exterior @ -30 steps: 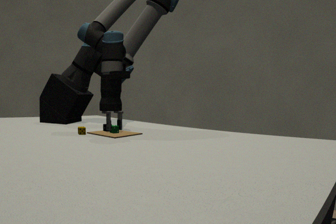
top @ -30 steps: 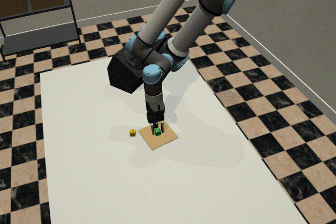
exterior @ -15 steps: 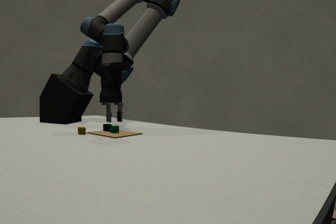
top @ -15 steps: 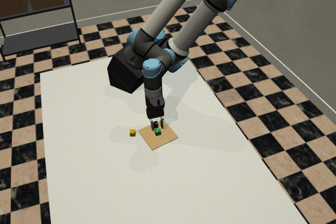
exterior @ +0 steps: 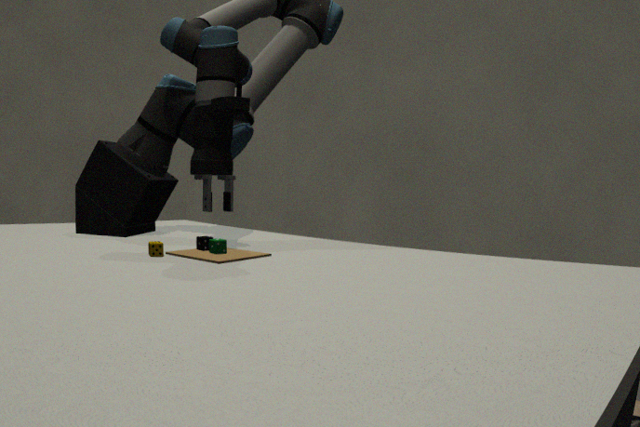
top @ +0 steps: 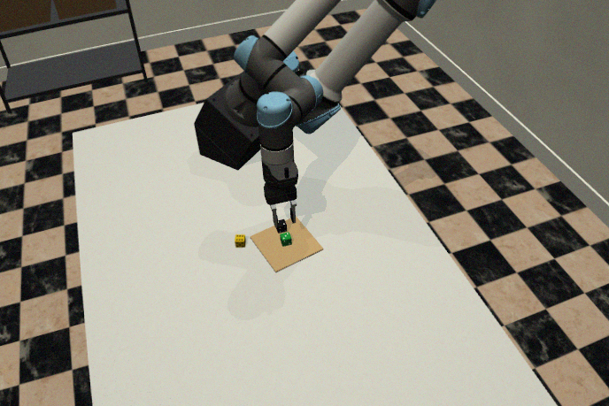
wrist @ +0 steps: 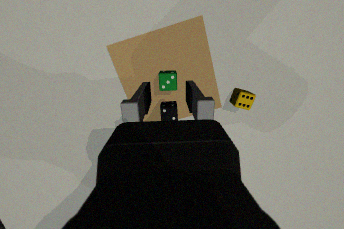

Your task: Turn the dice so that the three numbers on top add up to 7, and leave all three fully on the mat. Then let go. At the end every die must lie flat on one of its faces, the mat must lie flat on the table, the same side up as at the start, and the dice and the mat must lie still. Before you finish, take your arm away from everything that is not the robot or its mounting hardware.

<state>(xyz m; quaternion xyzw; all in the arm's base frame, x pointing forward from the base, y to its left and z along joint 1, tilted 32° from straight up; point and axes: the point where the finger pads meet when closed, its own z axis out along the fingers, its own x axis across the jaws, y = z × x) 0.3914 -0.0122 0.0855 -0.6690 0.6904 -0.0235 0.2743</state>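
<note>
Now: hand 3 cm past the yellow die, 11 cm to the left of it and 9 cm above it. Round my hand: black die (5 cm behind, 8 cm below); then tan mat (10 cm below); then green die (8 cm below).
</note>
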